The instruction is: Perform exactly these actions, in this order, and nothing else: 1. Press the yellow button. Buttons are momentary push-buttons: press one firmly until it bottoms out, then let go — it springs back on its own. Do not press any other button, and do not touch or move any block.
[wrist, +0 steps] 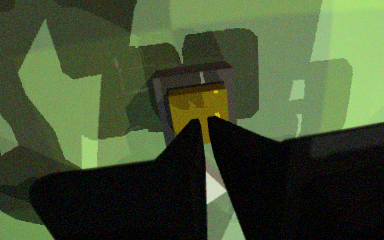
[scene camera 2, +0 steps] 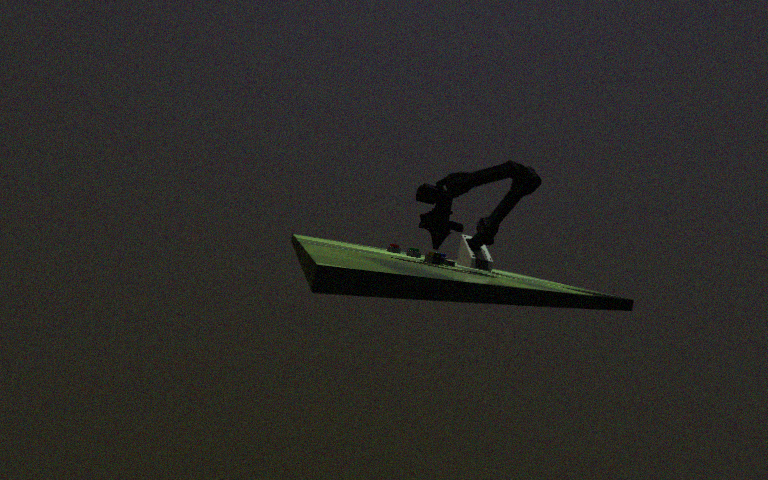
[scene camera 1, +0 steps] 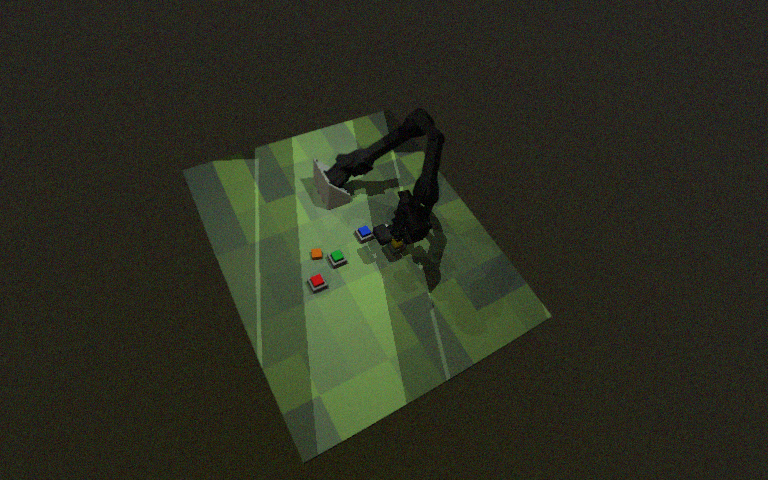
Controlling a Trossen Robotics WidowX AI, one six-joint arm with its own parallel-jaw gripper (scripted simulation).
The gripper is shut and holds nothing. Also in view: a yellow button.
The gripper is seen too in the wrist view and in scene camera 1.
